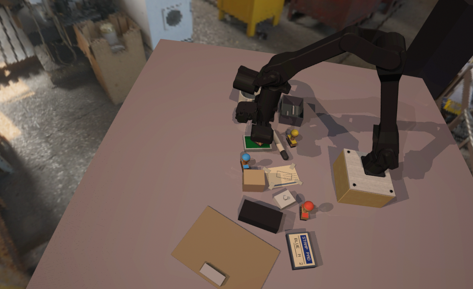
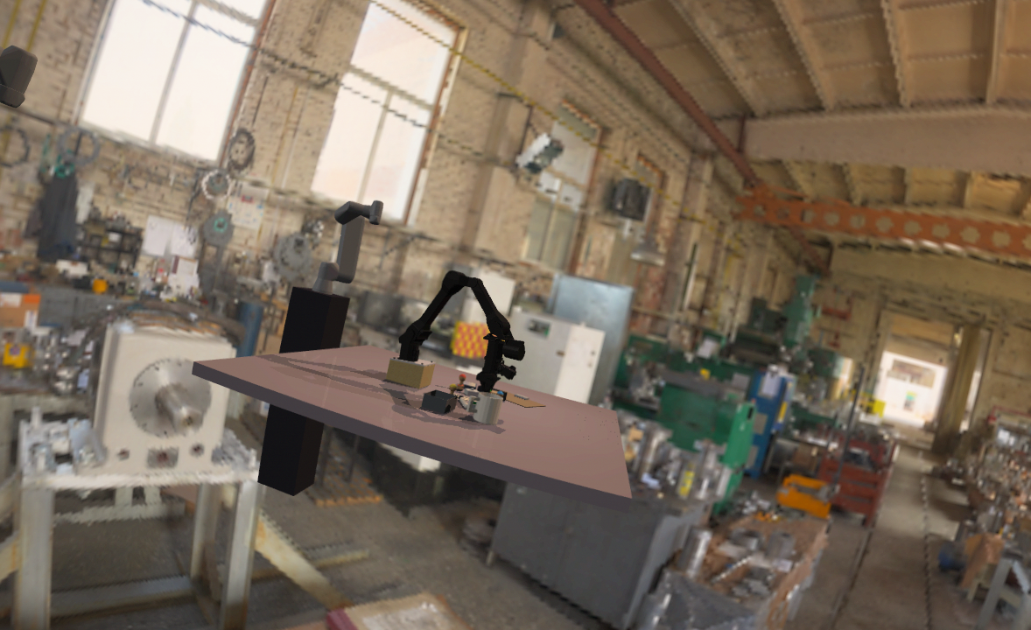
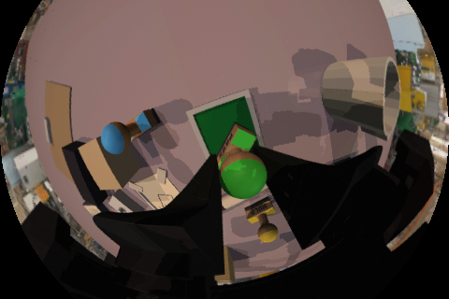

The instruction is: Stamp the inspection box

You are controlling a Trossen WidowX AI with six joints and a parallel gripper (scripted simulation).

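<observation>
Right now my gripper tip is 10 mm above the green-knobbed PASS stamp. From my gripper tip the other things lie so: green ink pad (40 mm below); blue-knobbed stamp (30 mm ahead, 90 mm to the left, 30 mm below); marker (80 mm behind, 10 mm to the left, 40 mm below).
</observation>
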